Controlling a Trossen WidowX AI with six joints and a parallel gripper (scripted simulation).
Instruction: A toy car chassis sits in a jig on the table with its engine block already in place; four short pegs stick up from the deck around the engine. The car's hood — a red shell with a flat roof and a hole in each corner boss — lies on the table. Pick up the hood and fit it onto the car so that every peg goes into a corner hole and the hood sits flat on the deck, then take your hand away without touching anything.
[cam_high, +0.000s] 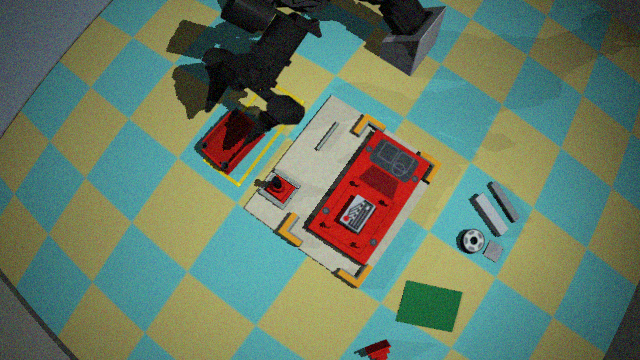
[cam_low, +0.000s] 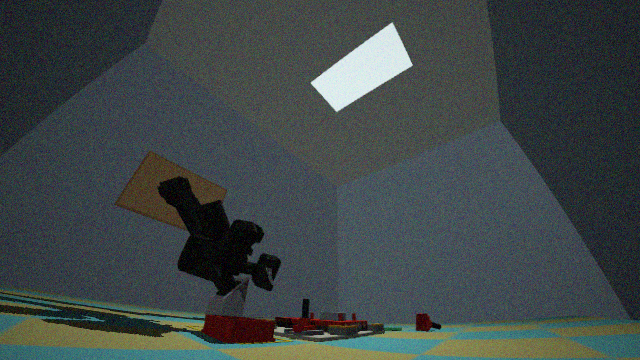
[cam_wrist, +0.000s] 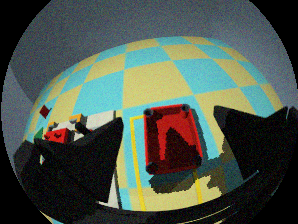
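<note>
Now: the red hood 60 mm below my gripper tip. Round my gripper tip: grey engine block: 30 mm behind, 250 mm to the left, 50 mm below; jig: 50 mm behind, 210 mm to the left, 60 mm below.
</note>
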